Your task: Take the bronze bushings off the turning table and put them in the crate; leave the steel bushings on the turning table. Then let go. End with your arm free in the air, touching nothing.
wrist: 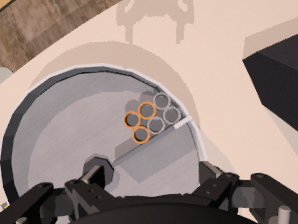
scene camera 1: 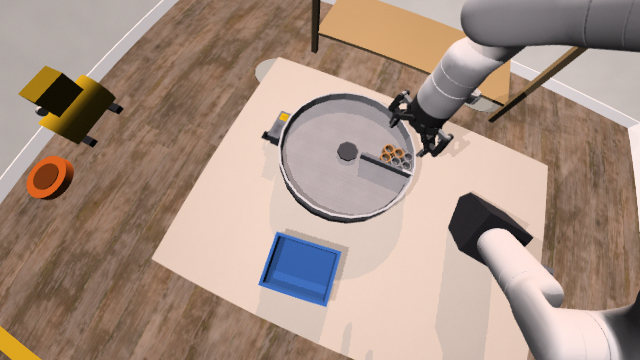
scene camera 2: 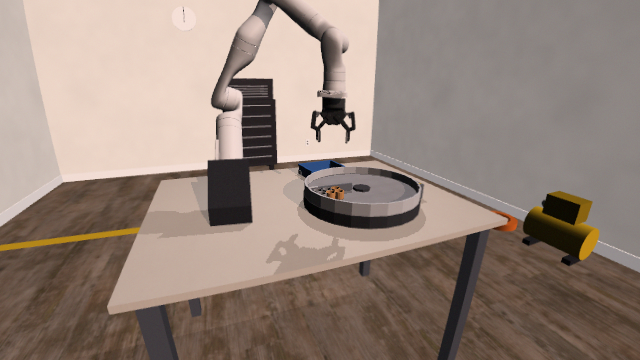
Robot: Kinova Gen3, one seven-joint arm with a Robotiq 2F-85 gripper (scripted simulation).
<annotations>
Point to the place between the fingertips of my gripper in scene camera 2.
332, 142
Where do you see a blue crate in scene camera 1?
295, 267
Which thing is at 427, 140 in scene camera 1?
My gripper.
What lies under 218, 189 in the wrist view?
My gripper.
</annotations>
